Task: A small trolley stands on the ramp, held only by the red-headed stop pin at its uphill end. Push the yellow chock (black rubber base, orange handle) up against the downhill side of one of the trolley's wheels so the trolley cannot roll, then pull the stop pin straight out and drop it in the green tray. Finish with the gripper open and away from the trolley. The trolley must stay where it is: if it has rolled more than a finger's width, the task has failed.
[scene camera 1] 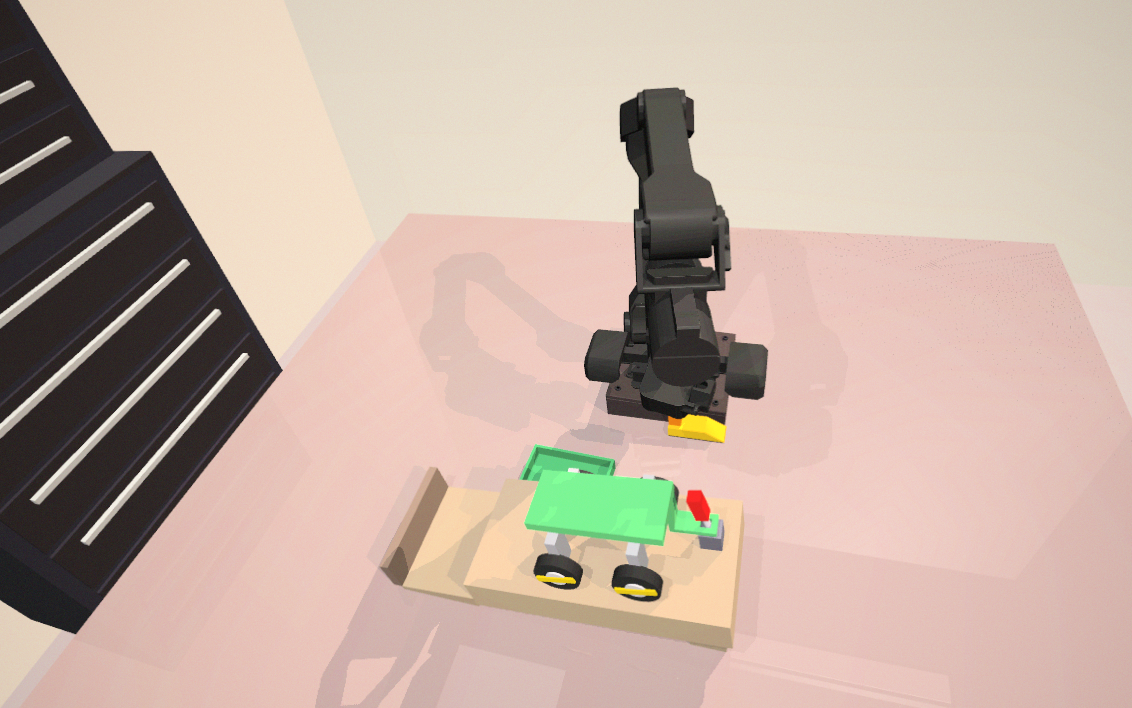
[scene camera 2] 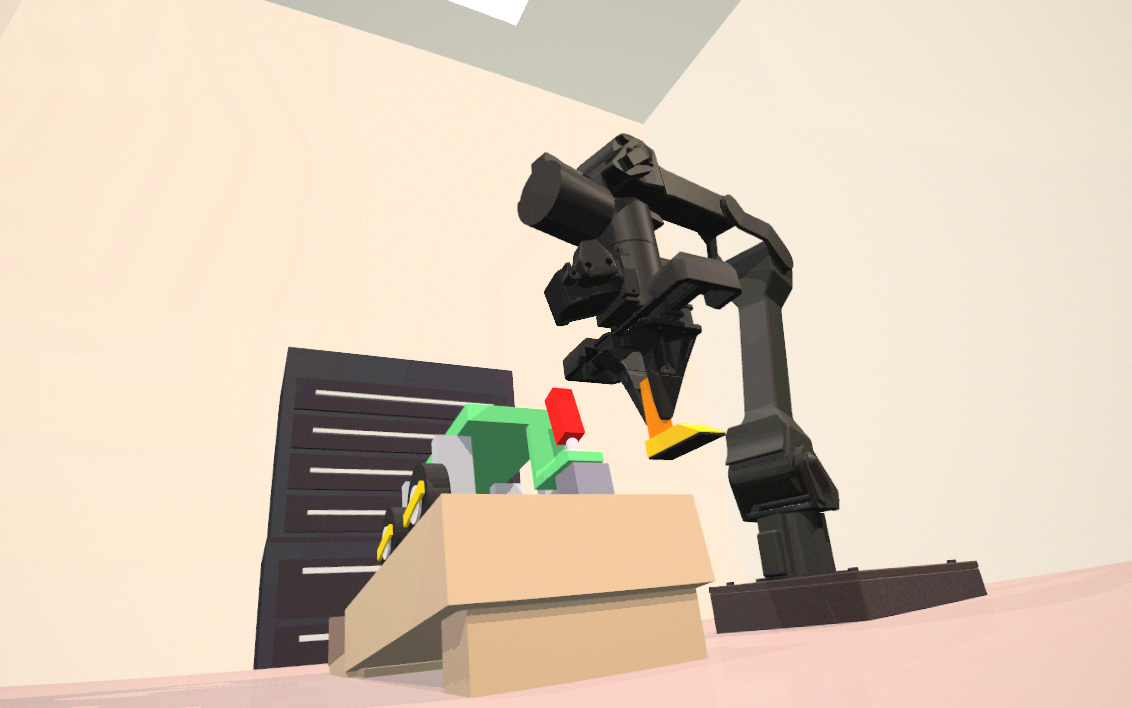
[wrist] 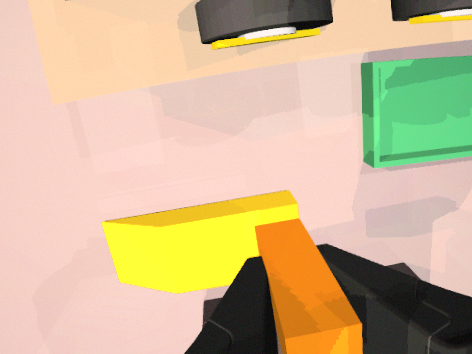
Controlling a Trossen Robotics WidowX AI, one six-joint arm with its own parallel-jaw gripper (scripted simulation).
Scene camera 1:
gripper
yellow chock: held by the gripper
green trolley
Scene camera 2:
gripper
yellow chock
green trolley
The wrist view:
gripper
yellow chock
